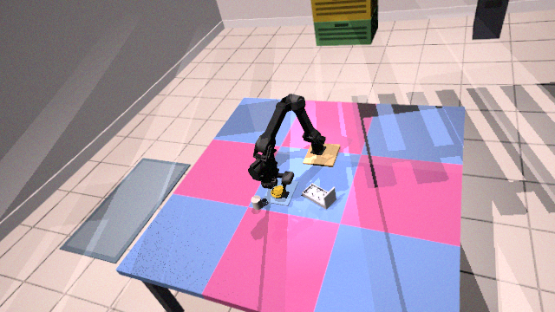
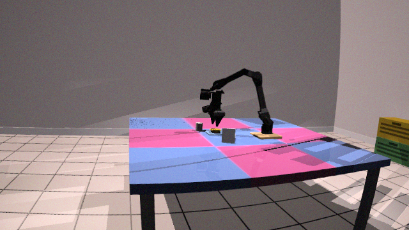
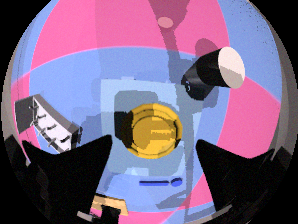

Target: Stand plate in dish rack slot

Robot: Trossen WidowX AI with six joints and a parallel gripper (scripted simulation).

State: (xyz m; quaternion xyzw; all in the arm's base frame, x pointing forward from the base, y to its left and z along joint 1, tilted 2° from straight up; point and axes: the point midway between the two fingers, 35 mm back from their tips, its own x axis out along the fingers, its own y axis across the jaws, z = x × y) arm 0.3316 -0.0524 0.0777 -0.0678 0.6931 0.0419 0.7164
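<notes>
Right now my gripper tip is 10 mm past the yellow plate and 30 mm above it. From my gripper tip the other things lie so: cup: 90 mm ahead, 60 mm to the right, 20 mm below; pale blue mat: 20 mm behind, 40 mm below; blue utensil: 120 mm behind, 50 mm to the right, 40 mm below.
</notes>
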